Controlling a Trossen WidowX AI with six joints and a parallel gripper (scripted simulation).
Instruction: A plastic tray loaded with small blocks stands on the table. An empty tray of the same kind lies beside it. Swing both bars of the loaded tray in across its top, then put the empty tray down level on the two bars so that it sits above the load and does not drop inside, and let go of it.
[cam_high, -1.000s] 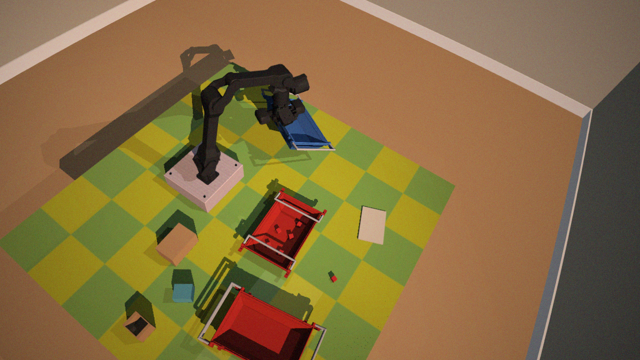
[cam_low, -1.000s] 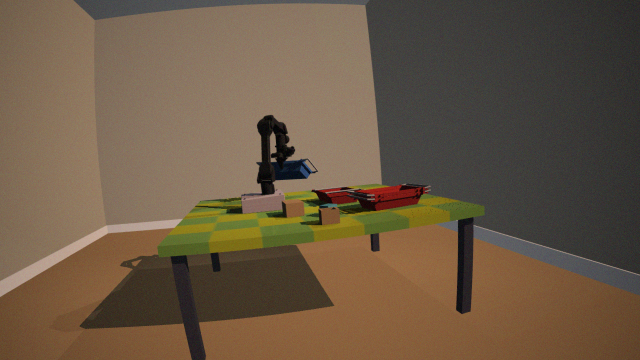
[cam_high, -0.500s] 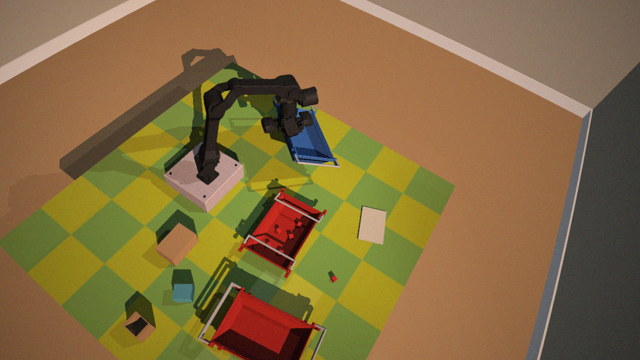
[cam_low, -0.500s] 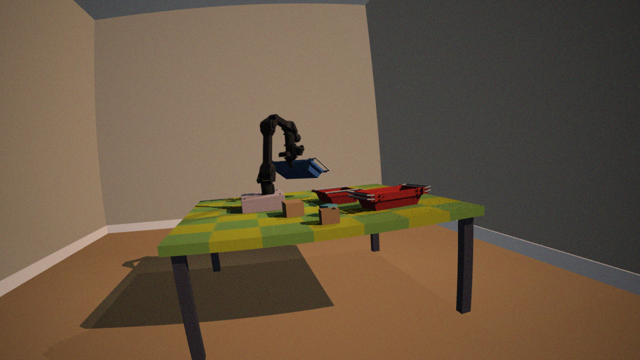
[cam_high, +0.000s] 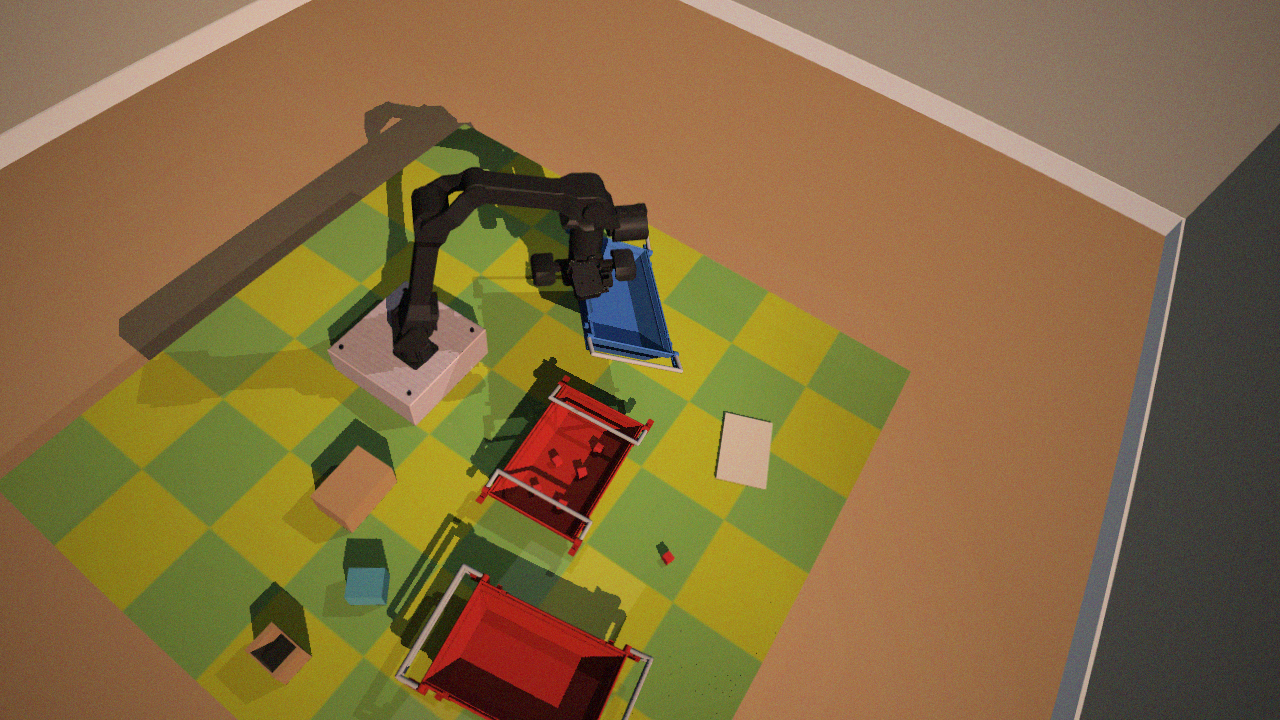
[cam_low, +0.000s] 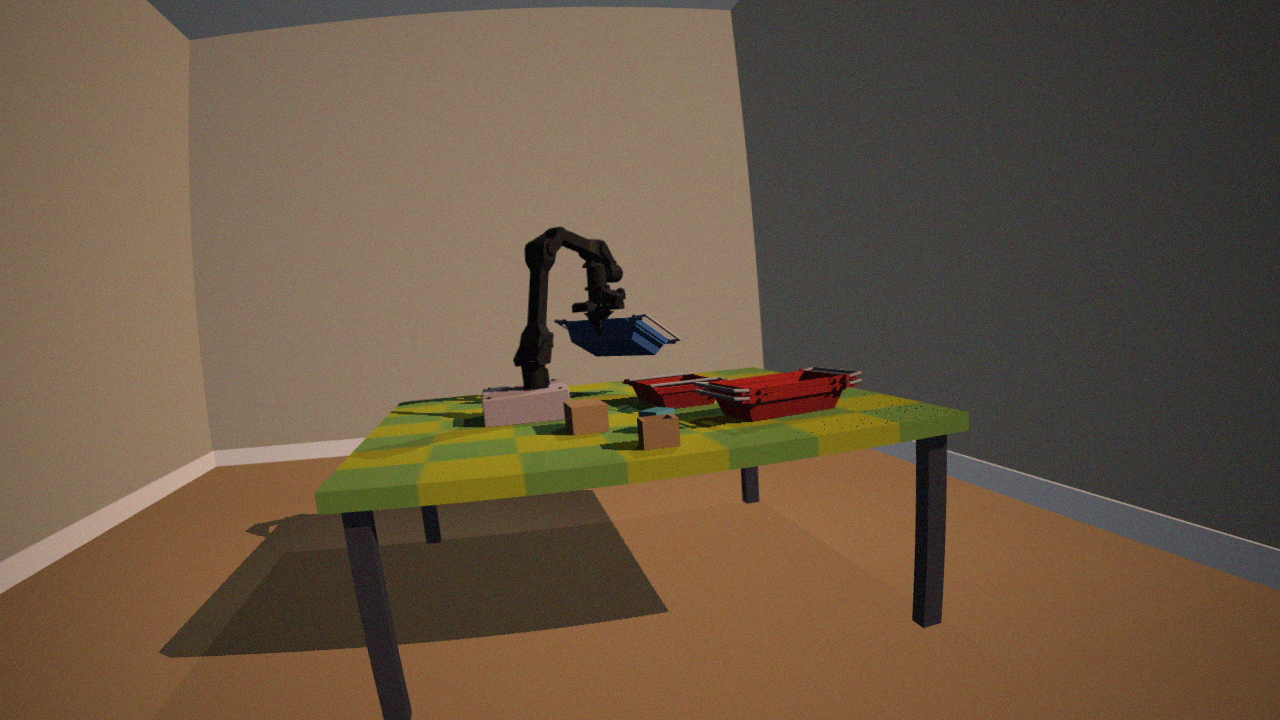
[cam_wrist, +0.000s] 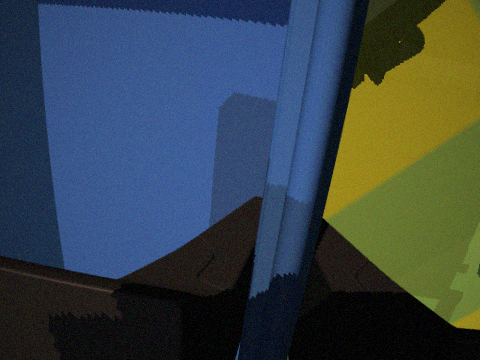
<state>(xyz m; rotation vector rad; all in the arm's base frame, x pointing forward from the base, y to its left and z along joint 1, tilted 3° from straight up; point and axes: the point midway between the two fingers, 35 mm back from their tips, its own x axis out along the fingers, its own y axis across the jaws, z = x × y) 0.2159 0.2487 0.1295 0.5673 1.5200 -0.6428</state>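
The blue tray lies 60 mm to the left of my gripper tip and 60 mm ahead of it. Also, from my gripper tip: teal cube: 620 mm to the right, 160 mm below, 40 mm ahead; flat plate: 410 mm ahead, 180 mm below, 20 mm to the left; small red block: 410 mm ahead, 260 mm to the right, 180 mm below.
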